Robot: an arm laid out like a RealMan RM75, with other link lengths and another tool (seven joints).
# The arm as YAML. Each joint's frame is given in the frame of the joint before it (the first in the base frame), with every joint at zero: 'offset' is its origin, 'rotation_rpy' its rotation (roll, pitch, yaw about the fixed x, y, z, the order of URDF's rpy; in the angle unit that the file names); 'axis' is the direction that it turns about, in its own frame. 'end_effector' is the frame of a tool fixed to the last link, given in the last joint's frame.
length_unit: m
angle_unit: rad
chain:
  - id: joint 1
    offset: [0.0, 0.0, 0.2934]
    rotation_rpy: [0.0, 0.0, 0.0]
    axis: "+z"
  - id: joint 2
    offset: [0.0, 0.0, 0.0]
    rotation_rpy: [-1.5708, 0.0, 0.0]
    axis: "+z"
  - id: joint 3
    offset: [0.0, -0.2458, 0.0]
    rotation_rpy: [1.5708, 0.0, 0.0]
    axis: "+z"
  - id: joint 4
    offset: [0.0, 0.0, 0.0]
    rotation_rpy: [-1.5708, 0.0, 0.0]
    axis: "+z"
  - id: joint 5
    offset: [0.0, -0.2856, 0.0]
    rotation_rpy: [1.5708, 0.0, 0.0]
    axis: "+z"
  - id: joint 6
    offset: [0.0, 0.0, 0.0]
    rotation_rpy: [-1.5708, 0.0, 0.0]
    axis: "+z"
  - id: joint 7
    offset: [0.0, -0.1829, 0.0]
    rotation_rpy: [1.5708, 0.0, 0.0]
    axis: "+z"
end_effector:
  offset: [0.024, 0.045, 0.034]
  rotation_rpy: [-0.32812, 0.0, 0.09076]
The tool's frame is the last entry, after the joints.
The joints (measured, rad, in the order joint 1, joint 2, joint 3, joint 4, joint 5, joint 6, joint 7), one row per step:
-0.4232, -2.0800, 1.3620, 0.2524, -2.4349, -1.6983, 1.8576
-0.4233, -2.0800, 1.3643, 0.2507, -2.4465, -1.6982, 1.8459
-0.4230, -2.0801, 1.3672, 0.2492, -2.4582, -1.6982, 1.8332
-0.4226, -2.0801, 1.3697, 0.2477, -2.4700, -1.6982, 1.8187
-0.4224, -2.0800, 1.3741, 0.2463, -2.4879, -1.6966, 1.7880
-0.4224, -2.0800, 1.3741, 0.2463, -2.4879, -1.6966, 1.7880
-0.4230, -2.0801, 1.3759, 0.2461, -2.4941, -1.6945, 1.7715
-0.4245, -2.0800, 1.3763, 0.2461, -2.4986, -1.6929, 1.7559
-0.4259, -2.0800, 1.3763, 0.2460, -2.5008, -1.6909, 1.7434
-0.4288, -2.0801, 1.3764, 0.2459, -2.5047, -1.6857, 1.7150
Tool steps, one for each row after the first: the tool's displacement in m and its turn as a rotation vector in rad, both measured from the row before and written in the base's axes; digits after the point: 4 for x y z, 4 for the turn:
-0.0006, 0.0012, 0.0018, -0.0040, -0.0121, 0.0084
-0.0006, 0.0011, 0.0017, -0.0051, -0.0127, 0.0085
-0.0008, 0.0012, 0.0019, -0.0061, -0.0139, 0.0092
-0.0012, 0.0025, 0.0031, -0.0163, -0.0249, 0.0158
0.0000, 0.0000, 0.0000, 0.0000, 0.0000, 0.0000
-0.0003, 0.0014, 0.0010, -0.0106, -0.0112, 0.0071
0.0000, 0.0015, 0.0011, -0.0097, -0.0104, 0.0053
0.0000, 0.0012, 0.0006, -0.0086, -0.0073, 0.0043
0.0000, 0.0028, 0.0010, -0.0205, -0.0159, 0.0098

